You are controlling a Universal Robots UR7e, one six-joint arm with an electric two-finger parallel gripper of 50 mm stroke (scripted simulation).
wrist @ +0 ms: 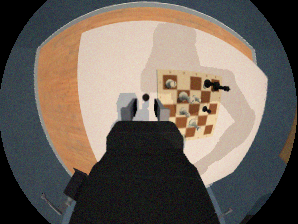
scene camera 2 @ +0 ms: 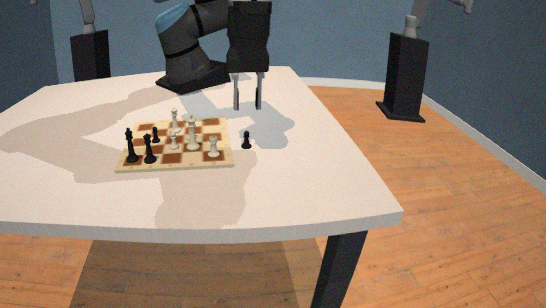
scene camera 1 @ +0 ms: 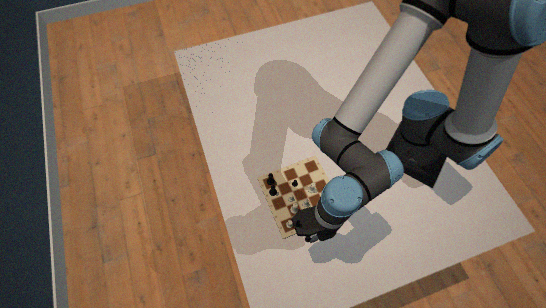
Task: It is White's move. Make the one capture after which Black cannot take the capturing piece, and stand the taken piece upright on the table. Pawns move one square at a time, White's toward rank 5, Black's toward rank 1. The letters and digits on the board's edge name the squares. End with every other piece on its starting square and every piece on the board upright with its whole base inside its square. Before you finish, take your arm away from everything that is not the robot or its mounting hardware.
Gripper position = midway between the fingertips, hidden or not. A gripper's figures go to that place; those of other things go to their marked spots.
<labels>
My gripper [wrist: 145,104]: 16 cm from the lens. A chessboard [wrist: 191,82] is 26 cm from the lens.
</labels>
